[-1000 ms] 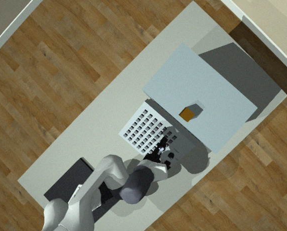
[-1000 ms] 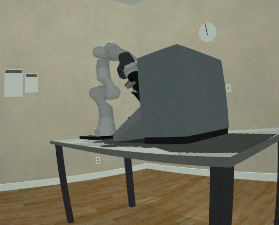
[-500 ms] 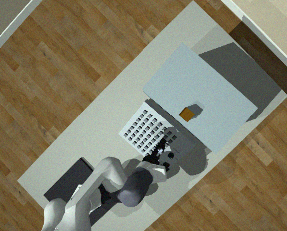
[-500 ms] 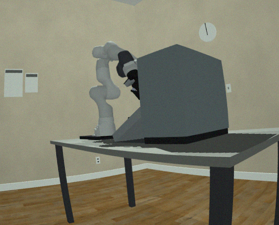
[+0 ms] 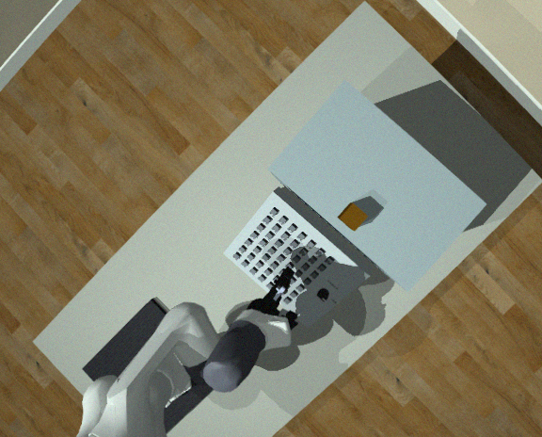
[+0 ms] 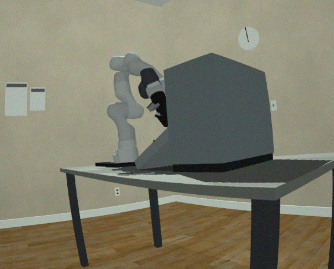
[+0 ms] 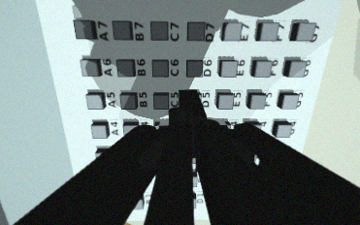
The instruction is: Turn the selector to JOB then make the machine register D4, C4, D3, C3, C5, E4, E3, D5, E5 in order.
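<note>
Now: the D5 key 6 cm below my hand, 2 cm ahead of it and 1 cm to the left of it. From my hand the other things lie so: key C5 (5 cm below, 5 cm ahead, 1 cm to the left); key D6 (6 cm below, 3 cm to the right, 2 cm ahead); key D4 (6 cm below, 4 cm to the left, 2 cm ahead).
</note>
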